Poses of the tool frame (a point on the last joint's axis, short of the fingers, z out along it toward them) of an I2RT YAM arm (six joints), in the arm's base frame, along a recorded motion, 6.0 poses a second.
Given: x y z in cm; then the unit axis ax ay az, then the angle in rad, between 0 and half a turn.
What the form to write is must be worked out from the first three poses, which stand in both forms.
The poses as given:
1: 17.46, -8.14, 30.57, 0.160, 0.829, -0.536, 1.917
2: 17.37, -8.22, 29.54, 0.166, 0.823, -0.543, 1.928
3: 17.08, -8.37, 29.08, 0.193, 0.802, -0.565, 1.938
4: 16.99, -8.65, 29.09, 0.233, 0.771, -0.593, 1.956
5: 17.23, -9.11, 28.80, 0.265, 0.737, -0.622, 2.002
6: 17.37, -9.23, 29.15, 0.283, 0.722, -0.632, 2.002
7: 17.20, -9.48, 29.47, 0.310, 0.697, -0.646, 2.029
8: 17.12, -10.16, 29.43, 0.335, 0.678, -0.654, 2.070
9: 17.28, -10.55, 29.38, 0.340, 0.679, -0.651, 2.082
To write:
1: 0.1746, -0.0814, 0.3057, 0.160, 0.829, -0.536, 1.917
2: 0.1737, -0.0822, 0.2954, 0.166, 0.823, -0.543, 1.928
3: 0.1708, -0.0837, 0.2908, 0.193, 0.802, -0.565, 1.938
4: 0.1699, -0.0865, 0.2909, 0.233, 0.771, -0.593, 1.956
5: 0.1723, -0.0911, 0.2880, 0.265, 0.737, -0.622, 2.002
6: 0.1737, -0.0923, 0.2915, 0.283, 0.722, -0.632, 2.002
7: 0.1720, -0.0948, 0.2947, 0.310, 0.697, -0.646, 2.029
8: 0.1712, -0.1016, 0.2943, 0.335, 0.678, -0.654, 2.070
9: 0.1728, -0.1055, 0.2938, 0.340, 0.679, -0.651, 2.082
